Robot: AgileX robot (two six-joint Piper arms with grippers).
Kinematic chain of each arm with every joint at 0, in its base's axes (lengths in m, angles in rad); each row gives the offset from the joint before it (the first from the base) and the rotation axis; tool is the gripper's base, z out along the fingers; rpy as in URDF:
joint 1: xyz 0 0 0.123 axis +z
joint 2: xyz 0 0 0 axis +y
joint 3: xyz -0.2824 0 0.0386 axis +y
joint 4: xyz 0.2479 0 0.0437 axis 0.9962 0 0.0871
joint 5: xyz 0 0 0 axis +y
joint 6: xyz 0.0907 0 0.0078 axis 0.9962 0 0.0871
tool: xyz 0 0 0 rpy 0 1.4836 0
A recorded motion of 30 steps. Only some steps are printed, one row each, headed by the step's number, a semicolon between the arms.
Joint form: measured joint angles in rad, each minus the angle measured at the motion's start. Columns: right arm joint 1, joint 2, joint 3, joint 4, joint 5, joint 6; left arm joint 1, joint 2, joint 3, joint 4, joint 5, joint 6.
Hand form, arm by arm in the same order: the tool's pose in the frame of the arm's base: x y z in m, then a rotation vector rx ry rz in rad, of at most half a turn. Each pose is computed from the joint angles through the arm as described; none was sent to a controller.
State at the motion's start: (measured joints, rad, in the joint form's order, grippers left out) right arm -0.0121 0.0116 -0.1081 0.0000 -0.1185 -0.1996; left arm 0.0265 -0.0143 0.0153 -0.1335 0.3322 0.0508
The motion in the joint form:
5: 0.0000 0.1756 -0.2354 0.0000 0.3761 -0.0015; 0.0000 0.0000 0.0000 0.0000 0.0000 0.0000
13: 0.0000 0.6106 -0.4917 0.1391 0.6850 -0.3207; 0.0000 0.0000 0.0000 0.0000 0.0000 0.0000
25: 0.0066 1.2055 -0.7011 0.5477 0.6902 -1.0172; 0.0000 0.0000 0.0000 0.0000 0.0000 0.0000
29: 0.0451 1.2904 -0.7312 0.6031 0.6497 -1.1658; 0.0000 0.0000 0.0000 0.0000 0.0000 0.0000
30: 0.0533 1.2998 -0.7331 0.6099 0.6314 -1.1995; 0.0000 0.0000 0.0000 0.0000 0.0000 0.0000
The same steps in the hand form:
5: 0.0588 -0.0007 0.2938 -0.1498 1.5803 -0.1665; 0.0533 -0.0026 0.1790 -0.0617 1.8134 -0.0741
13: 0.1216 0.0053 0.3137 -0.4469 2.0226 -0.1782; 0.0533 -0.0026 0.1790 -0.0617 1.8134 -0.0741
25: 0.2427 0.0244 0.2790 -0.9695 2.1420 -0.0225; 0.0533 -0.0026 0.1790 -0.0617 1.8134 -0.0741
29: 0.2615 0.0349 0.2698 -1.1041 2.0774 -0.0380; 0.0533 -0.0026 0.1790 -0.0617 1.8134 -0.0741
30: 0.2642 0.0366 0.2688 -1.1316 2.0541 -0.0578; 0.0533 -0.0026 0.1790 -0.0617 1.8134 -0.0741

